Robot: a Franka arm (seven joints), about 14 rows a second.
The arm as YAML. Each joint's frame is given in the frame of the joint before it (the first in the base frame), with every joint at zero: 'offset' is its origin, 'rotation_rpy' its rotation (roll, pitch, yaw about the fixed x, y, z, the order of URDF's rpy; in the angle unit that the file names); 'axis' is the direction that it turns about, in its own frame. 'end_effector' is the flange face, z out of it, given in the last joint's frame.
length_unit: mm
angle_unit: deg
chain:
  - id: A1
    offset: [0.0, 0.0, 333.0]
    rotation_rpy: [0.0, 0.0, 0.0]
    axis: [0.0, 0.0, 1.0]
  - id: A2
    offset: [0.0, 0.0, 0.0]
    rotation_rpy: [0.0, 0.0, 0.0]
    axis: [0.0, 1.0, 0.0]
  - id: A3
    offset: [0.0, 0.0, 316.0]
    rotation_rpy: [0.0, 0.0, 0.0]
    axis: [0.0, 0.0, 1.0]
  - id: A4
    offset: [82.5, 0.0, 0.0]
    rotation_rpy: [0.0, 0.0, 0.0]
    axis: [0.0, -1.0, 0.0]
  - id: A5
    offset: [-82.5, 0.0, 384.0]
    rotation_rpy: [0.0, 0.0, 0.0]
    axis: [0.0, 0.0, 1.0]
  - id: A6
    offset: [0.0, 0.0, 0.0]
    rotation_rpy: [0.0, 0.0, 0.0]
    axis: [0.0, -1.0, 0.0]
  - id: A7
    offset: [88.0, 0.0, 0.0]
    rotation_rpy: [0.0, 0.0, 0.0]
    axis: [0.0, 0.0, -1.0]
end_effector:
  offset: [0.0, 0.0, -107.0]
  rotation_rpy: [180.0, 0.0, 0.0]
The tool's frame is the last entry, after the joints.
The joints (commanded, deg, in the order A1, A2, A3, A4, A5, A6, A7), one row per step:
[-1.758, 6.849, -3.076, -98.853, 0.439, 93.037, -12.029]
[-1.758, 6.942, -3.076, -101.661, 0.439, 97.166, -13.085]
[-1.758, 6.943, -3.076, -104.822, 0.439, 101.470, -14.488]
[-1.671, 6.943, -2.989, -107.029, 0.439, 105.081, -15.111]
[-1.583, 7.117, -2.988, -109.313, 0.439, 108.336, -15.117]
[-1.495, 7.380, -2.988, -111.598, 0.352, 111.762, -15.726]
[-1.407, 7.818, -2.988, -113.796, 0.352, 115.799, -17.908]
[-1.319, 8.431, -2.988, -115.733, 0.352, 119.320, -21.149]
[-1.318, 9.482, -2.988, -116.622, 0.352, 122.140, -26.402]
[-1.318, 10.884, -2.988, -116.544, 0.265, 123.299, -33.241]
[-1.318, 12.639, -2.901, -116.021, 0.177, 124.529, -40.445]
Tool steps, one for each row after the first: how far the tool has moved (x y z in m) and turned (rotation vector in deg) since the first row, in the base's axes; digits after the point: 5 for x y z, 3 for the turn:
[0.00137, -0.00027, -0.01863, 0.102, -1.242, 1.011]
[0.00075, -0.00041, -0.03877, 0.263, -2.403, 2.365]
[0.00101, 0.00116, -0.05195, 0.237, -3.809, 3.139]
[-0.00016, 0.00202, -0.06774, 0.136, -4.600, 3.223]
[-0.00160, 0.00279, -0.08400, 0.051, -5.470, 3.946]
[-0.00202, 0.00359, -0.10026, 0.213, -6.884, 6.188]
[-0.00299, 0.00445, -0.11663, 0.542, -7.871, 9.485]
[-0.00096, 0.00427, -0.13004, 1.102, -8.761, 14.705]
[0.00218, 0.00400, -0.14185, 2.000, -8.583, 21.542]
[0.00749, 0.00447, -0.15388, 2.936, -8.523, 28.838]

